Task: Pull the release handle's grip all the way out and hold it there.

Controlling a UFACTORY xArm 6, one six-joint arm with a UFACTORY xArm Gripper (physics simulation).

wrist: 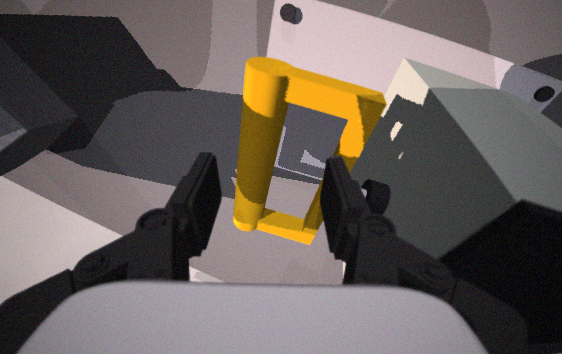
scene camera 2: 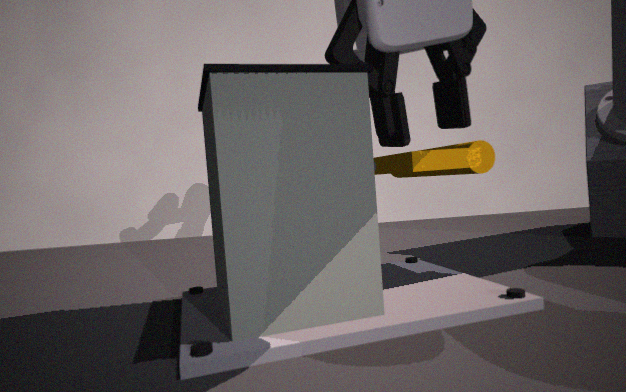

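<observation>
The yellow release handle (scene camera 2: 440, 161) (wrist: 260, 145) sticks out sideways from the grey-green housing (scene camera 2: 300, 175) (wrist: 420, 185). It is a rectangular loop with a thick round grip bar at its outer end. The loop's inner end is close to the housing wall. My gripper (scene camera 2: 425, 136) (wrist: 271, 176) is open and empty, a little above the handle. In the wrist view the grip bar shows between the two fingers, and the right finger overlaps the loop's inner bar. In the scene view both fingertips are above the handle, the left one close to the housing.
The housing has a black top (scene camera 2: 285, 68) (wrist: 510, 250) beside my gripper. It stands on a pale baseplate (scene camera 2: 450, 295) (wrist: 340, 40) with dark bolts (scene camera 2: 515, 293) (wrist: 290, 13). A dark grey block (scene camera 2: 610, 200) stands at the right edge of the scene view.
</observation>
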